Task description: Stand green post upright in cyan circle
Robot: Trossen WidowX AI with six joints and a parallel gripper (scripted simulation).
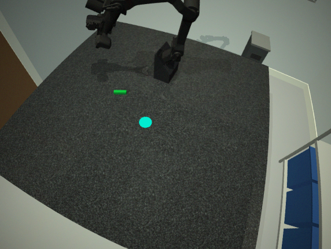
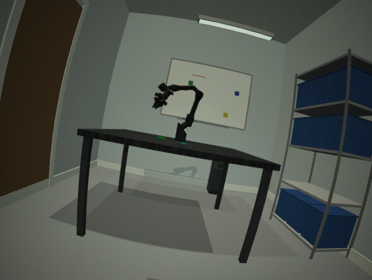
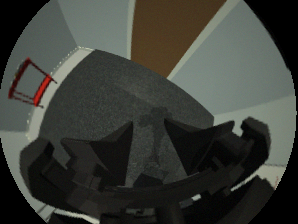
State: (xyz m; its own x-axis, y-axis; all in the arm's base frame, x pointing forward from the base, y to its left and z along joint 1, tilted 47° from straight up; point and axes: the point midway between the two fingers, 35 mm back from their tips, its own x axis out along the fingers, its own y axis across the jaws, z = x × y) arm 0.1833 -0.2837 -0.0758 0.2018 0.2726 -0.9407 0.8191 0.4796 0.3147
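Right now the green post is 4 cm ahead of my gripper tip, 12 cm to the left of it and 24 cm below it. Also, from my gripper tip: cyan circle 14 cm ahead, 32 cm to the left, 25 cm below.
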